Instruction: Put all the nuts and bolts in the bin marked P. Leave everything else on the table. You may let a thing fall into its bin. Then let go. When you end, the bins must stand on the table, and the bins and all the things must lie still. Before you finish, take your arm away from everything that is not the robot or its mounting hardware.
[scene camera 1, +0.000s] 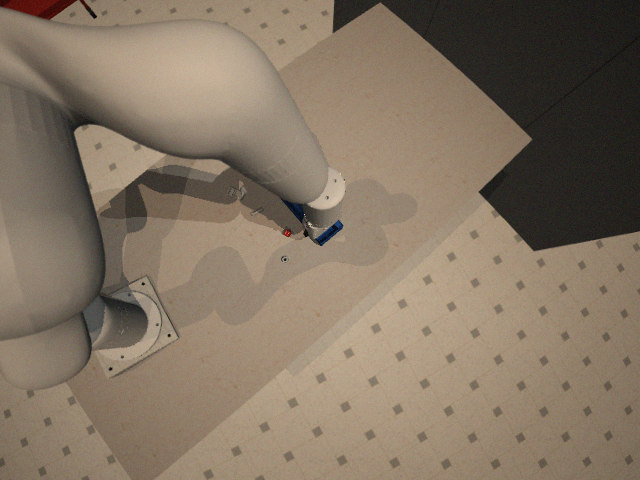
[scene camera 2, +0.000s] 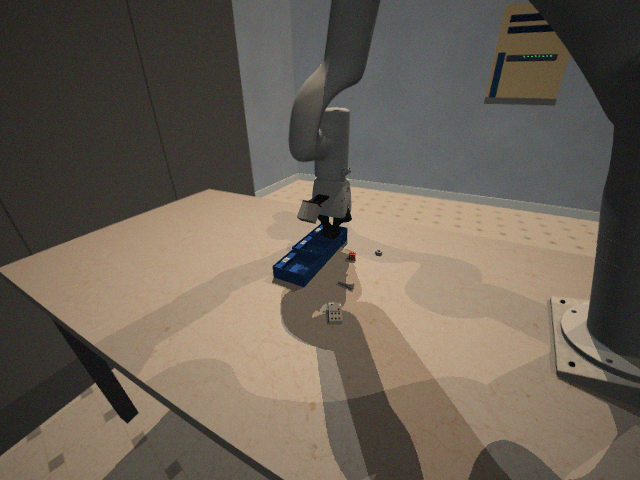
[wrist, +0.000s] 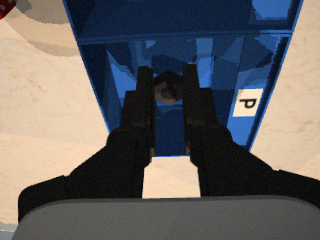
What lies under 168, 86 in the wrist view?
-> A black nut.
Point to the gripper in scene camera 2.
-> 330, 237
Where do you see a blue bin row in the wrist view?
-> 122, 43
